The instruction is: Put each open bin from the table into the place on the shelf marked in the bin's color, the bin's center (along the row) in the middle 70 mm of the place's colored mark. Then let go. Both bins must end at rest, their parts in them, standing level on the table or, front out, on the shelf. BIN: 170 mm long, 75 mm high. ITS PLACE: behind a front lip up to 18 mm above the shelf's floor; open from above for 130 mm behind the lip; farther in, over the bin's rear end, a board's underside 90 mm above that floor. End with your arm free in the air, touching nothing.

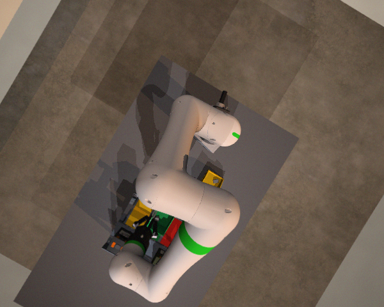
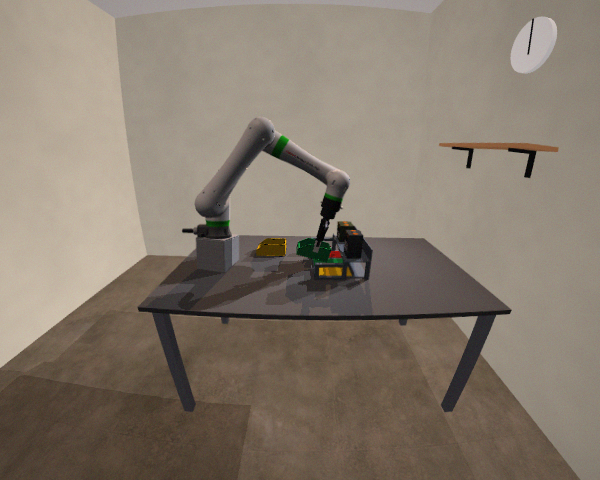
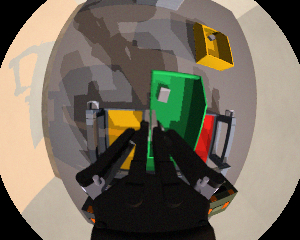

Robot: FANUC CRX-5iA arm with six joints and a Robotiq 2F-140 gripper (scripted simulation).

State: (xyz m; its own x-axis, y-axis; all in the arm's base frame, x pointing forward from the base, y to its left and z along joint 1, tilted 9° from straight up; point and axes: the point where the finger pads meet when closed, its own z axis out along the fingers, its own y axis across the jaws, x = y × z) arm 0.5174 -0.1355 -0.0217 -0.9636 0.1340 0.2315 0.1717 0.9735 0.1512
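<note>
Right now the green bin is 10 mm behind my hand, 50 mm to the left of it and 40 mm below it. The rest, counted from my hand: yellow-marked place (70 mm ahead, 80 mm to the right, 110 mm below); then red mark (110 mm ahead, 140 mm to the left, 110 mm below); then yellow bin (220 mm behind, 230 mm to the left, 80 mm below).
</note>
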